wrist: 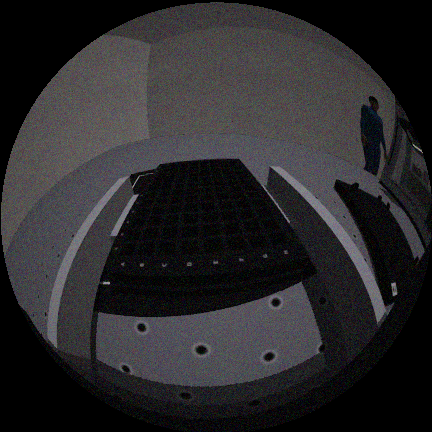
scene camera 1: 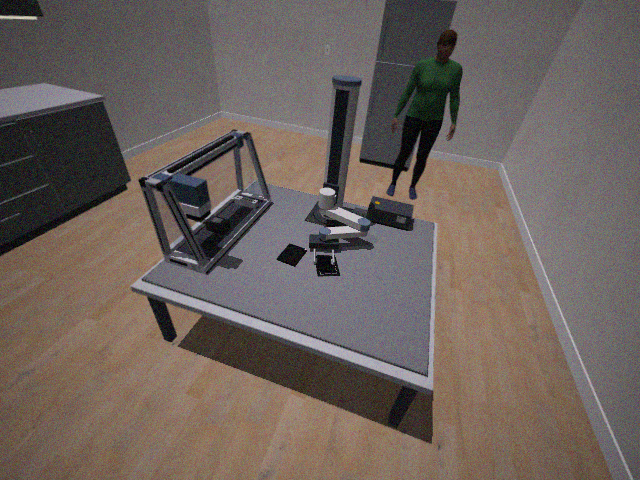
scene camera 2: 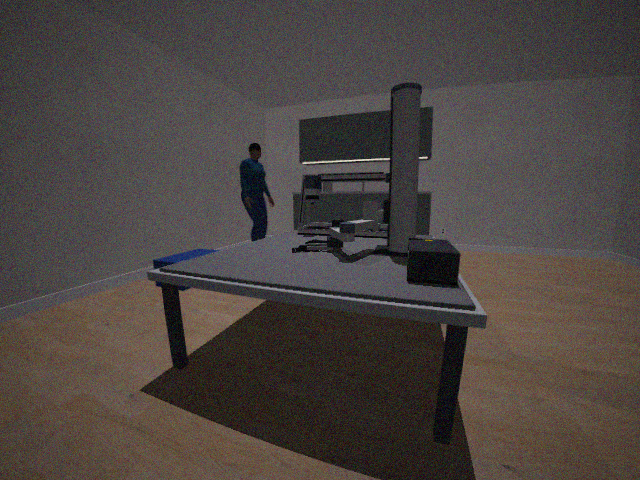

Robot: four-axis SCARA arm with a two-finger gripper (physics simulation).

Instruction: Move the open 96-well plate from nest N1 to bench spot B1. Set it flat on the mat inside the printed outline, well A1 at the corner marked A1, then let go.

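Places are measured from the arm's base along level axes (x back, y right, z up), in metres.
Where they show: gripper, between the fingertips: point(wrist: 198, 179) point(scene camera 1: 324, 263) point(scene camera 2: 307, 246); arm's base, origin of its link: point(scene camera 2: 400, 253).
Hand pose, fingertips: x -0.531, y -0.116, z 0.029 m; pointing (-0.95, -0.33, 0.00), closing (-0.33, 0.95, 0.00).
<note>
Each offset is from my fingertips to the top centre of the thing. Level surfaces: height alone.
The dark open 96-well plate @[dx +0.010, dy +0.003, dz +0.000 m] point(scene camera 1: 328, 267) point(wrist: 205, 215) lies level between the fingers of my gripper point(scene camera 1: 324, 261) point(scene camera 2: 296, 250) point(wrist: 198, 179). The gripper is shut on the plate, with a finger pad against each long side. The plate is over the black B1 mat @[dz -0.015 m] point(wrist: 145, 181), whose corner and part of its white outline show at the far left of the plate in the wrist view. The A1 label is hidden, and any small gap under the plate cannot be made out. The dark nest @[dx +0.009, dy +0.204, dz +0.006 m] point(scene camera 1: 292, 254) point(wrist: 375, 235) with small raised posts holds no plate.
A gantry frame point(scene camera 1: 151, 217) stands on the left of the bench in scene camera 1. The arm's column point(scene camera 1: 352, 134) point(scene camera 2: 405, 170) rises behind the gripper. A black box point(scene camera 1: 391, 212) point(scene camera 2: 433, 262) stands near the back right. A person in green point(scene camera 1: 433, 87) stands behind the bench.
</note>
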